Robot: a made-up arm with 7 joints.
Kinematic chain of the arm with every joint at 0, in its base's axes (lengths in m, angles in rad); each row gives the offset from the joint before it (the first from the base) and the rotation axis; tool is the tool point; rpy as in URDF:
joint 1: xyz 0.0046 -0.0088 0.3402 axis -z
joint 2: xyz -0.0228 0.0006 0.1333 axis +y
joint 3: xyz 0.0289 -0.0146 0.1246 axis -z
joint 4: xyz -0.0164 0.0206 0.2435 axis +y
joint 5: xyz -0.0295 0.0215 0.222 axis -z
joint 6: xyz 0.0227 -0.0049 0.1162 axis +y
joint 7: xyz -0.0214 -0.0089 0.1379 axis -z
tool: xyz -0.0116 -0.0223 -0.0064 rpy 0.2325 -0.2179 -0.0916
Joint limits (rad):
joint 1: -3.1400..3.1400
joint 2: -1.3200..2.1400
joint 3: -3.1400..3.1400
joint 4: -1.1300..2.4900
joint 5: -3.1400..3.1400
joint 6: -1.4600..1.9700
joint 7: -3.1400..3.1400
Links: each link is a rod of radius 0.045 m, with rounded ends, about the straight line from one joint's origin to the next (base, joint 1, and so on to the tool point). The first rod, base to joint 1, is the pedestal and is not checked.
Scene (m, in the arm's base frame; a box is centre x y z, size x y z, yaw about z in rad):
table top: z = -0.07
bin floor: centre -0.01 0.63 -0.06 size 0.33 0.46 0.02 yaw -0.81
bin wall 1: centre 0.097 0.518 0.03 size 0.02 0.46 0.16 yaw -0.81
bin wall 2: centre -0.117 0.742 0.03 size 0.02 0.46 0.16 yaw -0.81
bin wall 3: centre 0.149 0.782 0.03 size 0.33 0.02 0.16 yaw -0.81
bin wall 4: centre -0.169 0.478 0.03 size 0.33 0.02 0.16 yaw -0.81
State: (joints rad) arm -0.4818 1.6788 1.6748 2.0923 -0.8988 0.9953 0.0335
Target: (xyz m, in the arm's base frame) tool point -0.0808 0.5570 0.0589
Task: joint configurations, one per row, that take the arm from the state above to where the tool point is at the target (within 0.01 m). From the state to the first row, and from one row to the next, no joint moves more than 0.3 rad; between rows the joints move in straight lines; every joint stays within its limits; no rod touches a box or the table.
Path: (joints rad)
1: -0.7425 1.5920 1.5249 1.9584 -0.9476 1.0316 0.0339
2: -1.0032 1.5053 1.3750 1.8244 -0.9964 1.0679 0.0343
3: -1.2639 1.4185 1.2250 1.6905 -1.0452 1.1042 0.0347
4: -1.5246 1.3318 1.0751 1.5566 -1.0940 1.1405 0.0351
5: -1.7853 1.2450 0.9252 1.4227 -1.1428 1.1768 0.0355
6: -2.0459 1.1582 0.7753 1.2887 -1.1916 1.2131 0.0359
7: -2.0093 1.3790 0.7471 1.1283 -1.2566 1.1149 0.0611
8: -1.9728 1.5997 0.7189 0.9680 -1.3215 1.0166 0.0863

